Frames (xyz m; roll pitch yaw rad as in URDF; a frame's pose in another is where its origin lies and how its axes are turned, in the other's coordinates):
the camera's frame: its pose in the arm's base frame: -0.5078 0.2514 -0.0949 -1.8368 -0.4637 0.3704
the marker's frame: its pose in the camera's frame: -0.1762 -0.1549 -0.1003 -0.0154 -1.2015 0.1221
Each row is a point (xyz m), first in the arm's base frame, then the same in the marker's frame.
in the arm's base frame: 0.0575 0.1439 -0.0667
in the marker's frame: 0.1091 0.3524 -0.6730
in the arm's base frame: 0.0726 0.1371 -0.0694
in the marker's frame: 0.1041 0.3619 -0.6859
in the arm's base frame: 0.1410 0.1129 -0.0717
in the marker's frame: 0.0870 0.3948 -0.7483
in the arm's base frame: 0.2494 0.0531 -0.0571
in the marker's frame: 0.0369 0.4333 -0.8557
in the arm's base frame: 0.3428 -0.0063 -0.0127
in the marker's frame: -0.0172 0.4387 -0.9619
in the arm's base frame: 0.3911 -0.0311 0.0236
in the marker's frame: -0.0406 0.4287 -1.0220
